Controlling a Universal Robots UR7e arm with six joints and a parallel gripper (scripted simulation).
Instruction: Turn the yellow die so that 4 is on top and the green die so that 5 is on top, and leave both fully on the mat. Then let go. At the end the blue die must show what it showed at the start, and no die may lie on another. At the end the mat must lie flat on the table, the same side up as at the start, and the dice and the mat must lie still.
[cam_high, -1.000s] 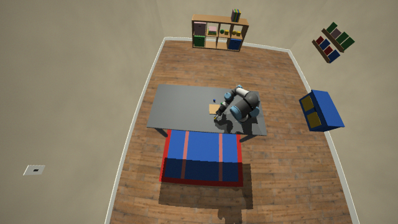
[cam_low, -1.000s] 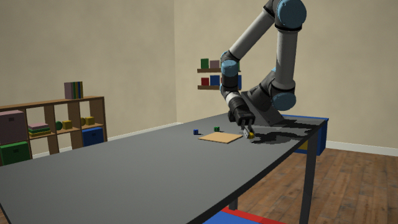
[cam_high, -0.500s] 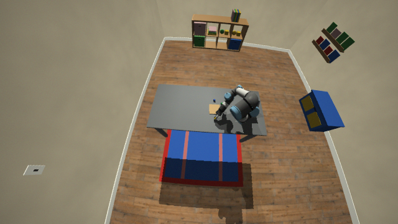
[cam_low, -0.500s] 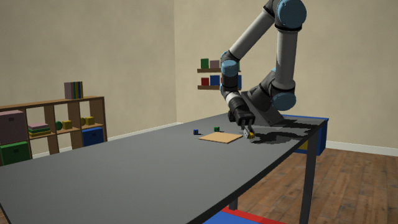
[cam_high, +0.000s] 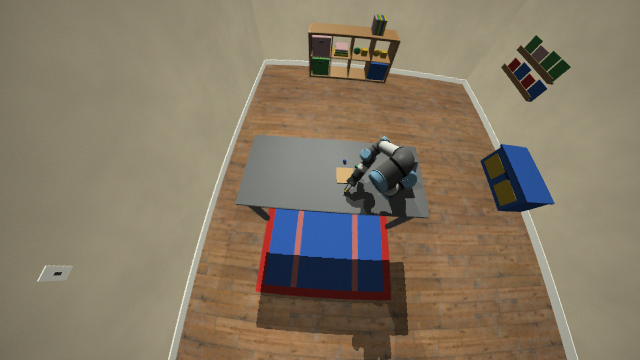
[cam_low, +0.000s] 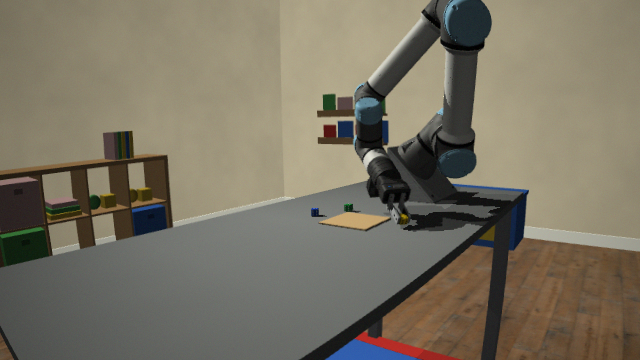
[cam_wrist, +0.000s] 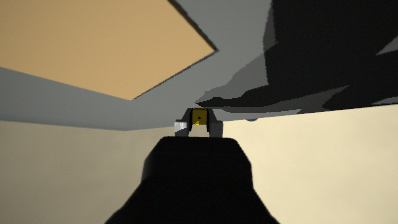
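Right now the tan mat is 130 mm to the right of my hand and 30 mm below it. Round my hand: yellow die: 10 mm ahead, 10 mm to the left, 10 mm below; then blue die: 10 mm behind, 270 mm to the right, 20 mm below; then green die: 100 mm behind, 210 mm to the right, 20 mm below.
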